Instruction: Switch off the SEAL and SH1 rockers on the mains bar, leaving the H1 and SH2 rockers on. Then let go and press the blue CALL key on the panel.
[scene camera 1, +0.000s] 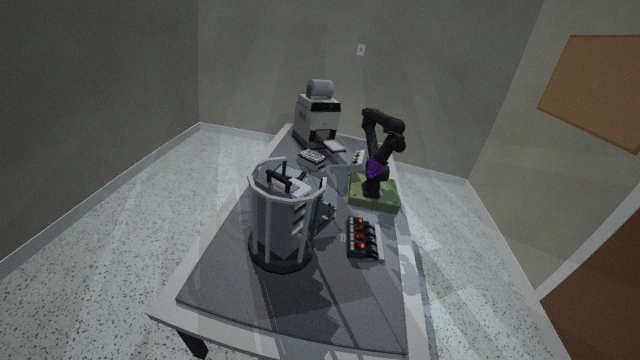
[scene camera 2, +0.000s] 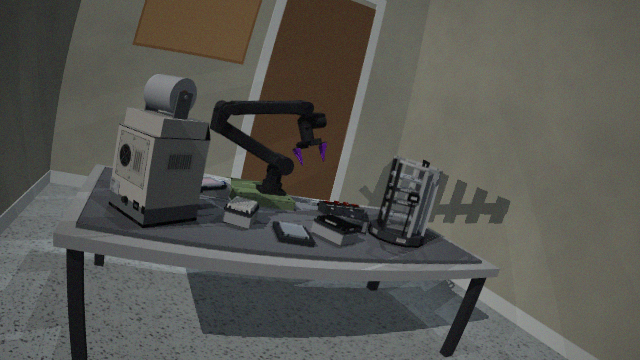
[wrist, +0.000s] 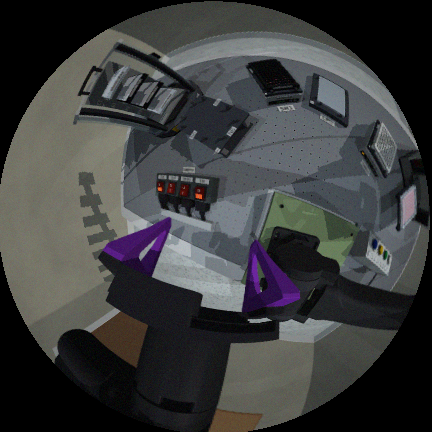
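Seen in the pictures: gripper, fingertip midpoint: (scene camera 1: 368, 176) (scene camera 2: 313, 163) (wrist: 211, 232); arm's base, link origin: (scene camera 1: 370, 191) (scene camera 2: 270, 191) (wrist: 291, 247).
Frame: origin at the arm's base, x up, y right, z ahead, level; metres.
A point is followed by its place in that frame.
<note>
The mains bar (scene camera 1: 352, 250) @(z 0.113, x 0.001, y -0.429 m) (scene camera 2: 345, 211) (wrist: 212, 190) @(z 0.090, x -0.007, y -0.224 m) lies on the table between the carousel and the arm's green base. It has a row of red rockers. In the wrist view the leftmost rocker (wrist: 160, 187) @(z 0.078, x 0.008, y -0.399 m) and rightmost rocker (wrist: 199, 193) @(z 0.079, x 0.010, y -0.250 m) glow orange; the two middle rockers (wrist: 171, 188) @(z 0.080, x 0.010, y -0.347 m) (wrist: 184, 190) @(z 0.080, x 0.010, y -0.298 m) are dark red. Their labels are too blurred to read. The key panel (scene camera 1: 361, 154) @(z 0.030, x 0.037, y 0.351 m) (wrist: 371, 254) @(z 0.050, x 0.040, y 0.243 m) is beyond the green base from the bar, with its blue key (wrist: 375, 244) @(z 0.075, x 0.031, y 0.254 m) at one end. My gripper (scene camera 2: 313, 162) @(z 0.068, x 0.167, y -0.139 m) (wrist: 211, 232) @(z 0.068, x 0.167, y -0.139 m) is open and empty, high above the table, apart from both.
A tall carousel (scene camera 1: 267, 230) @(z 0.415, x 0.163, y -0.554 m) (scene camera 2: 400, 239) @(z 0.488, x -0.013, y -0.374 m) stands near the bar. A printer (scene camera 1: 317, 120) @(z 0.344, x 0.175, y 0.446 m) (scene camera 2: 175, 175) @(z 0.455, x 0.120, y 0.531 m) stands at the table's other end. A black box (wrist: 274, 79) @(z 0.396, x 0.029, y -0.088 m), a grey-topped tray (wrist: 330, 96) @(z 0.426, x -0.014, y 0.073 m) and a grille-topped unit (wrist: 383, 145) lie along the far side. The green base (scene camera 1: 375, 202) @(z -0.019, x -0.002, y -0.087 m) (wrist: 285, 212) @(z 0.076, x -0.002, y -0.042 m) carries my arm.
</note>
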